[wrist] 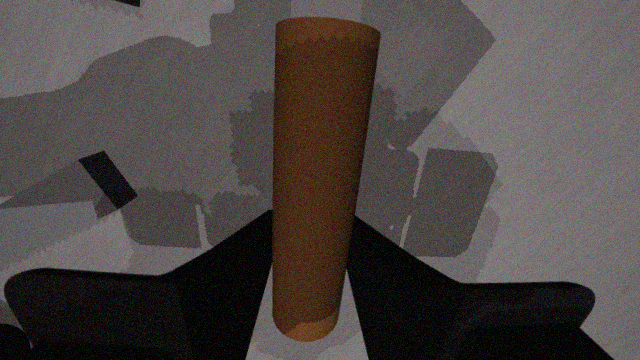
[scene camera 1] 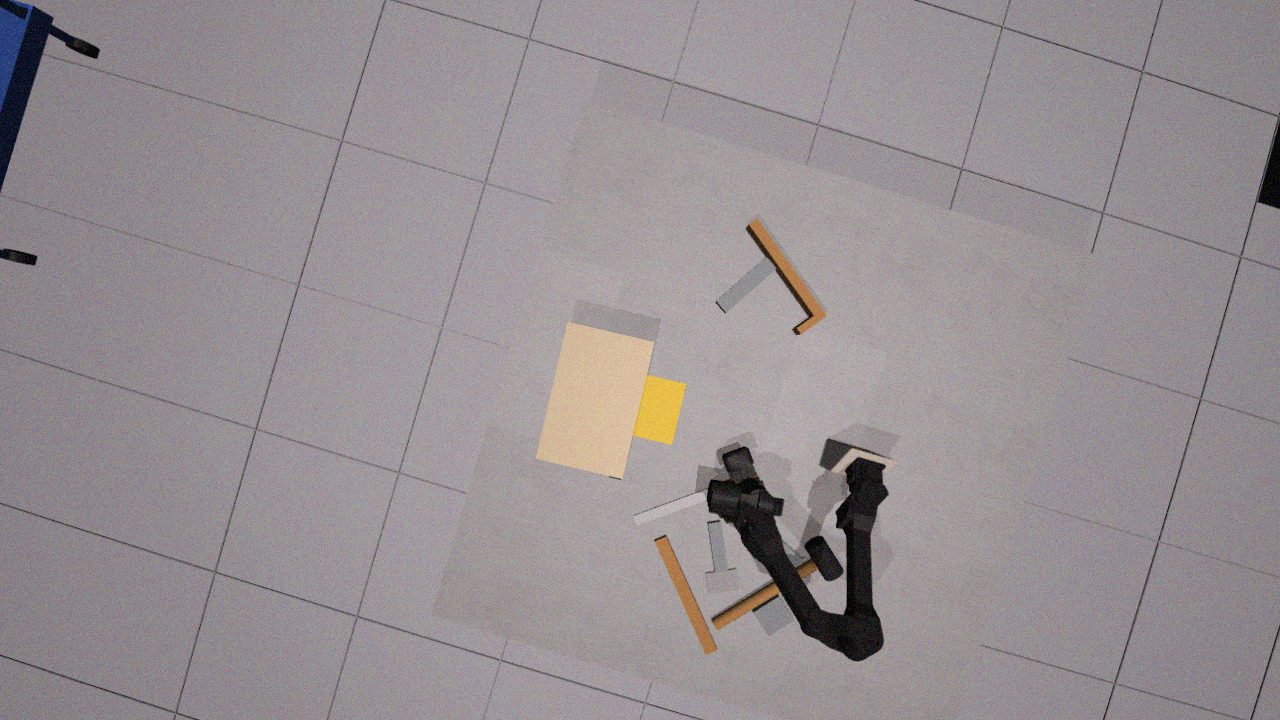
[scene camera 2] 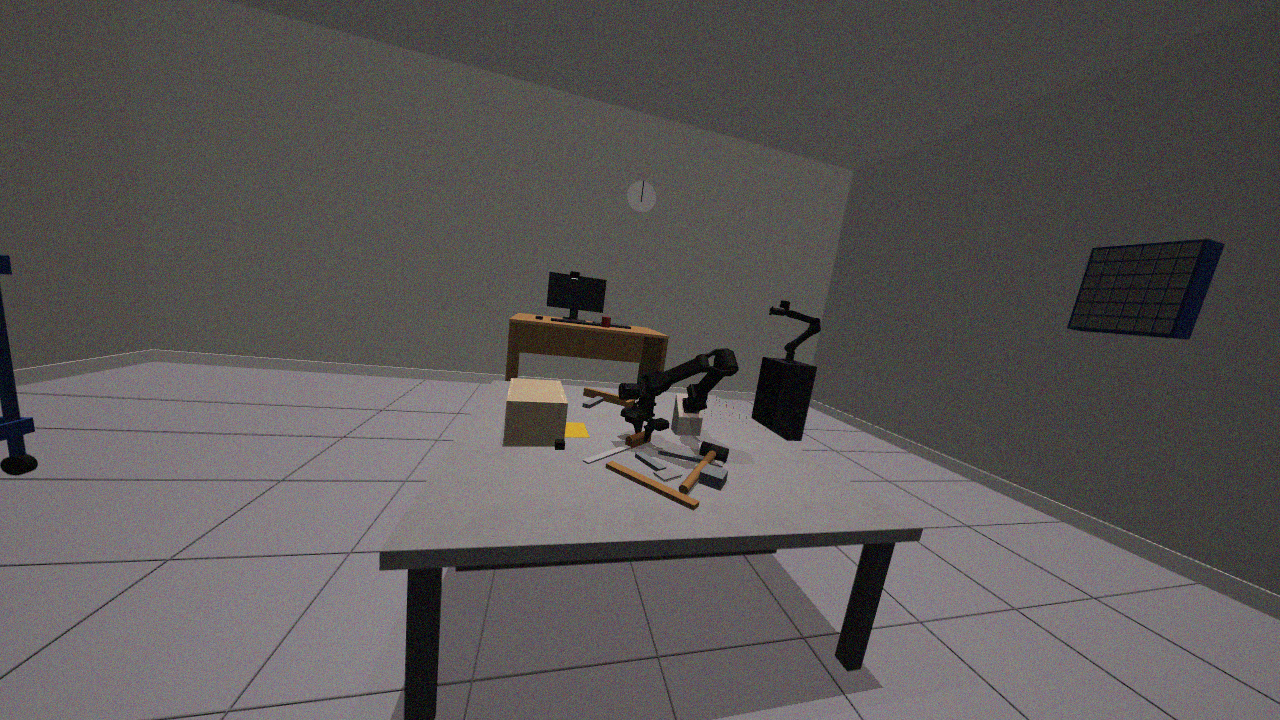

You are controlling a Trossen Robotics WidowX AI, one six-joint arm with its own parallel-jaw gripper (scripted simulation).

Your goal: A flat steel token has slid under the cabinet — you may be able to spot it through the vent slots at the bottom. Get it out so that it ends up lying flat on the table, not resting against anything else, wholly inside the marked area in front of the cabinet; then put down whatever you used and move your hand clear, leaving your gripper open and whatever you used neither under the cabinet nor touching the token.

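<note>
Wooden stick, l-shaped wooden piece, hammer: in sight. Flat-bladed tool held in my gripper. Gripper also visible in the wrist view, scene camera 2.
</note>
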